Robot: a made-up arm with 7 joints.
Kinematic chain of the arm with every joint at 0, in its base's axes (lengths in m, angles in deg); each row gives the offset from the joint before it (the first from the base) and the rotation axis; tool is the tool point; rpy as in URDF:
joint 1: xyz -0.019 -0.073 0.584 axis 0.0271 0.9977 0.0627
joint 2: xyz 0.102 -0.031 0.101 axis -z
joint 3: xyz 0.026 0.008 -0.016 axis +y
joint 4: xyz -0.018 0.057 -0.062 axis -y
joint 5: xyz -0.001 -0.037 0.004 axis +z
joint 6: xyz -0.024 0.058 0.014 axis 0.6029 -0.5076 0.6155
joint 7: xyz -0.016 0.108 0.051 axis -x
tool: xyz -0.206 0.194 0.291 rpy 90 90 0
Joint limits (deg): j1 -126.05..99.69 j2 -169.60..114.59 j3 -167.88..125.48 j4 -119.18..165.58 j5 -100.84..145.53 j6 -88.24..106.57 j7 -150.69..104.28
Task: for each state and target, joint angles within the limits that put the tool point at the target. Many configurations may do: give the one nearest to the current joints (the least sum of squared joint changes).
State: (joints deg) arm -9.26 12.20 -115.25 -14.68 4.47 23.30 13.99
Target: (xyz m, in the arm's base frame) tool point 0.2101 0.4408 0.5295
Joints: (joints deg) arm -9.83 21.08 -114.96 -14.19 -12.63 1.68 32.17
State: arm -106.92 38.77 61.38 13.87 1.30 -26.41 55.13
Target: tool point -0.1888 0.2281 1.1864
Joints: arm -92.56 58.76 65.68 12.34 -3.97 -22.40 43.65
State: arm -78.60 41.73 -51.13 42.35 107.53 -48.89 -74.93
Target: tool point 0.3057 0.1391 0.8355
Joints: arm -97.92 55.93 -51.27 43.74 80.45 -75.40 -52.81
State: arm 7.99 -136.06 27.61 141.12 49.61 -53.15 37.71
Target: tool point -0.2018 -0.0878 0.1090
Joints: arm 1.26 -128.35 23.36 137.83 70.01 -36.53 36.73
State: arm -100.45 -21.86 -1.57 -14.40 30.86 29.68 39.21
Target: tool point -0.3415 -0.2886 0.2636
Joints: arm -87.10 -23.35 -10.33 -15.34 36.46 39.65 34.15
